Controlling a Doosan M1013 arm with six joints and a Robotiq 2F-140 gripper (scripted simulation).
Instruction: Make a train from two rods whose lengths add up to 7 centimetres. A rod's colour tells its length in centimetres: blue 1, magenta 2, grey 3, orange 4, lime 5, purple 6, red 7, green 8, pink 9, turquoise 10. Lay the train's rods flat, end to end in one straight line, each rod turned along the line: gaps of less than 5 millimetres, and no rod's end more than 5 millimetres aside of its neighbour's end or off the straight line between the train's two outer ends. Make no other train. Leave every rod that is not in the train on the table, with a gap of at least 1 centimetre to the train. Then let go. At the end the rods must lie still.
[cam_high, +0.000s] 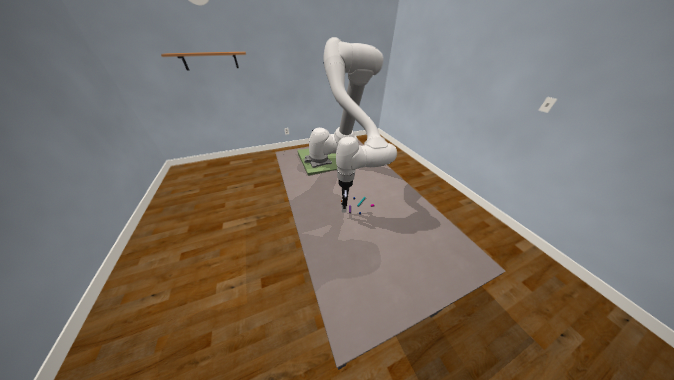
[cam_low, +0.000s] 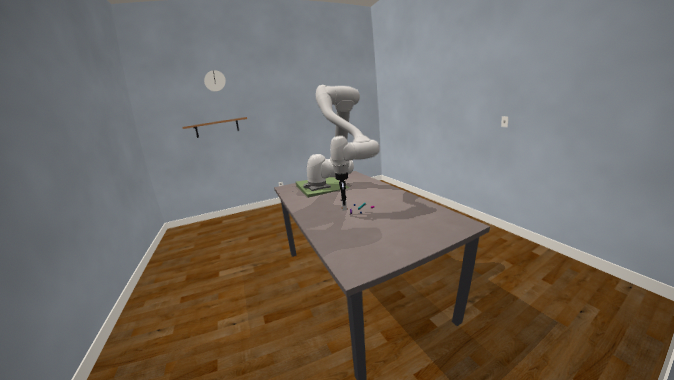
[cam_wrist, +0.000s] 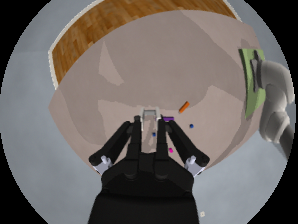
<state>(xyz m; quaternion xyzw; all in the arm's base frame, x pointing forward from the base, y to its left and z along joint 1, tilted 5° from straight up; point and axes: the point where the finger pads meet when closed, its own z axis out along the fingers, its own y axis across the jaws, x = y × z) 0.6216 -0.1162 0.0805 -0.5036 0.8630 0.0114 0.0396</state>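
Now: the orange rod 9 cm behind my hand, 5 cm to the left of it and 7 cm below it. Also, from my hand: purple rod: 2 cm behind, 6 cm to the left, 7 cm below; blue rod: 9 cm behind, 14 cm to the left, 7 cm below; grey rod: 3 cm below.
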